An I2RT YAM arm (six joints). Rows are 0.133 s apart.
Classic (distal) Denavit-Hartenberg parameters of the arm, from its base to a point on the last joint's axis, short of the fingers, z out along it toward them. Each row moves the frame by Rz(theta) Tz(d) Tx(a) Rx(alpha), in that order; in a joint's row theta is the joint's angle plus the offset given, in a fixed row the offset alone. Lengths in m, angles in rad.
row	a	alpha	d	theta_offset
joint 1	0.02	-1.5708	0.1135	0
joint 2	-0.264	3.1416	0	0
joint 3	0.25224	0	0	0.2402
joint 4	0.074	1.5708	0	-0.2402
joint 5	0	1.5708	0	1.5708
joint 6	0	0	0.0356	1.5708
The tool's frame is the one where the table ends.
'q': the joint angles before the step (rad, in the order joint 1, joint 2, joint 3, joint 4, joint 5, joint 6). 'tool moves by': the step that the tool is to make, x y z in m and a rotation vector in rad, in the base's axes. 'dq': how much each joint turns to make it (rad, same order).
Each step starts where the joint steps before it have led.
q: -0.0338 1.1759 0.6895 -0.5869 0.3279 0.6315
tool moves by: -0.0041 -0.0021 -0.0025 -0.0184 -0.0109 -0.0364
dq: -0.0058 -0.0160 -0.0218 0.0109 0.0305 0.0194
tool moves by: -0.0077 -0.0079 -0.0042 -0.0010 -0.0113 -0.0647
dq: -0.0381 -0.0270 -0.0333 0.0088 0.0131 0.0247
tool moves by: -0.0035 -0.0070 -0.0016 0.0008 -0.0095 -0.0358
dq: -0.0363 -0.0128 -0.0153 0.0117 -0.0017 0.0004
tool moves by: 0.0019 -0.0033 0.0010 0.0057 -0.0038 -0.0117
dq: -0.0163 0.0091 0.0085 0.0040 -0.0076 -0.0010
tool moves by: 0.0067 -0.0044 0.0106 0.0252 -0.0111 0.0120
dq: -0.0229 0.0164 0.0510 -0.0212 -0.0405 -0.0180
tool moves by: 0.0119 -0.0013 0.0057 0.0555 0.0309 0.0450
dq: -0.0083 0.0588 0.0672 -0.0413 -0.0697 -0.0227
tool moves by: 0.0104 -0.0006 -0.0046 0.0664 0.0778 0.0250
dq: -0.0043 0.0812 0.0531 -0.0588 -0.0603 -0.0032
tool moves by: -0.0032 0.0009 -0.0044 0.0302 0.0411 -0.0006
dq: -0.0017 0.0085 -0.0036 -0.0348 -0.0217 0.0078
